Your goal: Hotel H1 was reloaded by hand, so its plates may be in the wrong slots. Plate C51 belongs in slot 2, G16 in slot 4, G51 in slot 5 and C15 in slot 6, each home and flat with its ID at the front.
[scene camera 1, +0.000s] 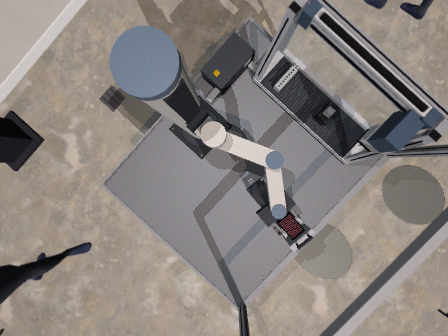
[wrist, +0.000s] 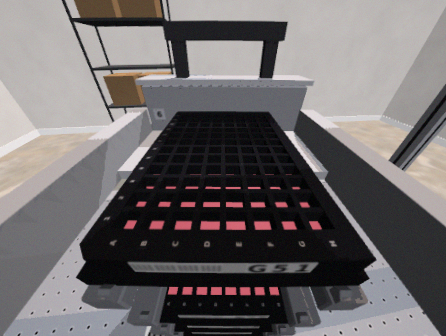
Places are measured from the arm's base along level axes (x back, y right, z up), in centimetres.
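Pixels of known places: gripper, fingertip midpoint: (scene camera 1: 294, 230) (wrist: 223, 123).
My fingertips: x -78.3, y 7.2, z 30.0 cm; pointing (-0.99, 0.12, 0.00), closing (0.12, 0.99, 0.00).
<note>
Behind a point stands the place of what it marks.
Plate G51 (scene camera 1: 291, 227) @(z 29.1, x -76.7, y 7.1 cm) (wrist: 225, 251) @(z 29.7, x -70.1, y 6.2 cm) sits level at the top of hotel H1 (scene camera 1: 302, 239) @(z 32.2, x -83.6, y 7.8 cm) (wrist: 225, 102) @(z 30.4, x -82.4, y 7.9 cm), with its ID label facing the front. My gripper (scene camera 1: 290, 224) @(z 30.0, x -78.4, y 7.2 cm) (wrist: 223, 123) @(z 30.0, x -78.4, y 7.2 cm) is shut on it, with one pale pad against each long side. Below its front edge, the wrist view shows another black plate (wrist: 222, 302) @(z 22.6, x -70.4, y 6.2 cm) with pink wells and the front edges of further plates under that. Their IDs cannot be read, so I cannot tell which plate is in which lower slot. The number on the hotel's back panel is too small to read.
The hotel's black handle (wrist: 225, 31) @(z 35.3, x -83.3, y 7.9 cm) rises behind the plate. The hotel stands near the edge of the grey perforated deck (scene camera 1: 165, 195) @(z 1.3, x -13.0, y 49.4 cm). A black box with a yellow mark (scene camera 1: 228, 61) @(z 12.8, x 11.4, y -39.8 cm) and a framed station with a dark bed (scene camera 1: 306, 102) @(z 6.1, x -39.8, y -56.0 cm) stand farther off on the deck.
</note>
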